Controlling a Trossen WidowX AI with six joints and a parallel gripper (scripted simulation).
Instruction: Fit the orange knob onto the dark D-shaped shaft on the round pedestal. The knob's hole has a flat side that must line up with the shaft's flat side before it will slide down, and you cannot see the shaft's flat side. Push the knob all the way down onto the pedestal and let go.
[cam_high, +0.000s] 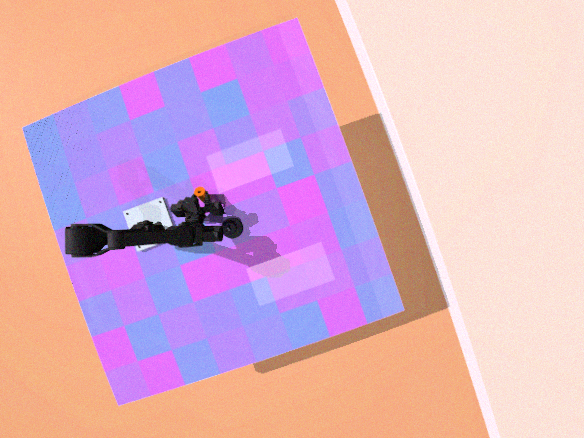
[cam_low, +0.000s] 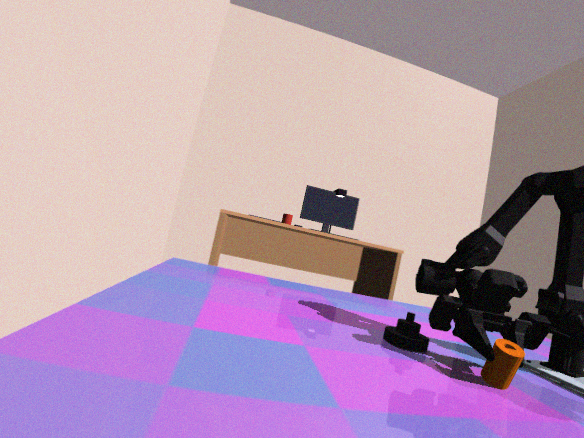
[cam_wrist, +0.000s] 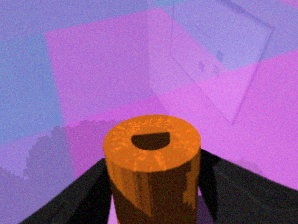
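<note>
Right now my gripper tip is 10 mm to the left of the orange knob, 10 mm past it and 10 mm above it. Also, from my gripper tip: round pedestal (180 mm to the right, 20 mm ahead, 10 mm below).
</note>
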